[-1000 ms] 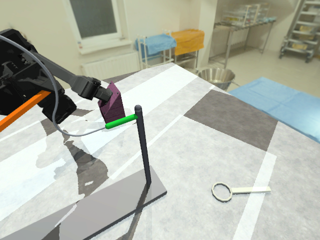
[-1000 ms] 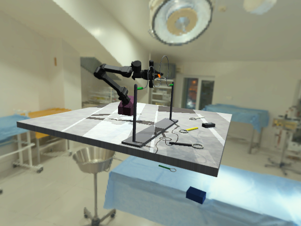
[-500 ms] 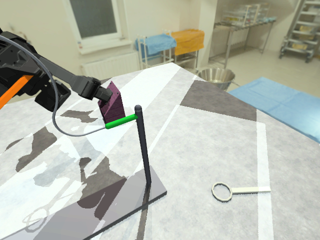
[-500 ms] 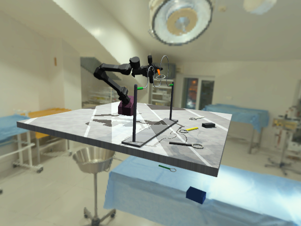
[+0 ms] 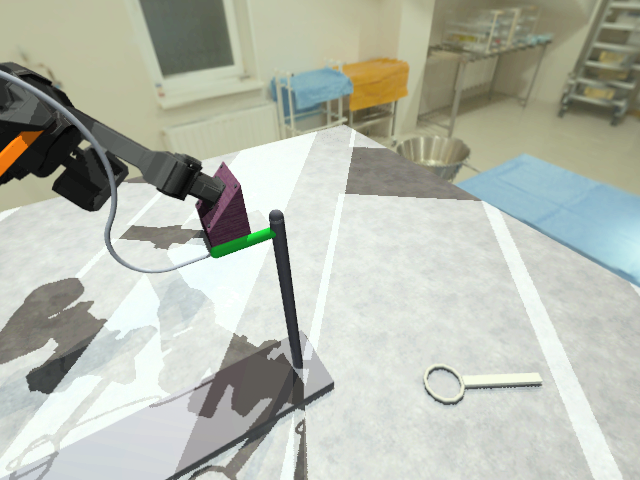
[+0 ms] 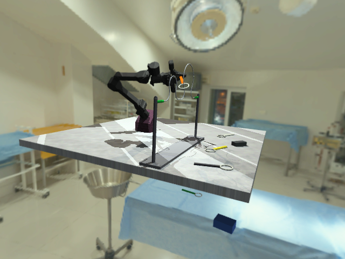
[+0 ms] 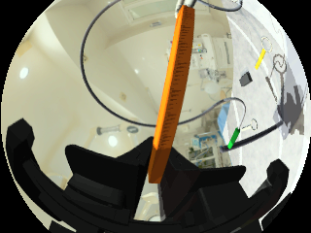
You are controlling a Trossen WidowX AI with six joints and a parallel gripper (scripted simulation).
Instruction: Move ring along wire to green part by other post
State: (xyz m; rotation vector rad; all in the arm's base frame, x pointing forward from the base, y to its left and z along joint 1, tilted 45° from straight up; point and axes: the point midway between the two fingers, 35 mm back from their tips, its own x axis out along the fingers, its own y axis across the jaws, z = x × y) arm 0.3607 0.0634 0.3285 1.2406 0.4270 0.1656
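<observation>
My gripper tip is 1 cm short of the ring with orange handle, 9 cm to the left of it and 4 cm above it. Also, from my gripper tip: black block (34 cm ahead, 14 cm to the left, 41 cm below).
</observation>
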